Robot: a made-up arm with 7 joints.
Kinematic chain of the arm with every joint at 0, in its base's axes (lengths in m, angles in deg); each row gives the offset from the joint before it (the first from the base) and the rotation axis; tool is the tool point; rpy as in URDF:
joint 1: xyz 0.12 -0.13 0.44 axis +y
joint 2: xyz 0.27 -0.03 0 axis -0.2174 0.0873 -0.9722
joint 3: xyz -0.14 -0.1 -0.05 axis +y
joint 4: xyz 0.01 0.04 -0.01 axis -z
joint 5: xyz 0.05 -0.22 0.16 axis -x
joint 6: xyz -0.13 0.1 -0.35 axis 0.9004 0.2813 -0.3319
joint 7: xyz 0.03 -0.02 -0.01 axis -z
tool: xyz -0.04 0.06 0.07 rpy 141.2 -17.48 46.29
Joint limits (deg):
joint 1: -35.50..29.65
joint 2: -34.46..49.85
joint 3: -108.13..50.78
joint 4: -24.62..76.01
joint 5: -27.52..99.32
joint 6: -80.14..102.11
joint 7: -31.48..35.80
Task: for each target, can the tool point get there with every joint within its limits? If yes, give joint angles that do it. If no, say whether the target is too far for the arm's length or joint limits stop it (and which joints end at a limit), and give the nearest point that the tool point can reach.
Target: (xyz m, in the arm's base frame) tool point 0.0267 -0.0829 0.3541
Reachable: yes | joints -0.62 41.09 33.18 36.12 14.10 14.32 28.42
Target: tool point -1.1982 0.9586 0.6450
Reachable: no: too far | nearest point -0.2827 0.2693 0.4499 | short by 1.162 m
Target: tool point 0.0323 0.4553 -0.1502
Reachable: no: joint limits stop it (at a limit: joint 1, joint 2, joint 4, joint 5, joint 6) | nearest point 0.0475 0.2563 0.0124 | short by 0.257 m
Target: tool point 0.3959 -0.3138 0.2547
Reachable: yes | joints 12.45 7.63 -89.34 -2.76 6.42 -41.44 23.83
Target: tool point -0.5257 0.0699 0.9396
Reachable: no: joint limits stop it (at a limit: joint 3, joint 5, joint 6) | nearest point -0.2903 0.0246 0.7575 | short by 0.301 m
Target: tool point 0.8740 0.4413 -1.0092
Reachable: no: too far | nearest point 0.4608 -0.1420 -0.2151 | short by 1.068 m
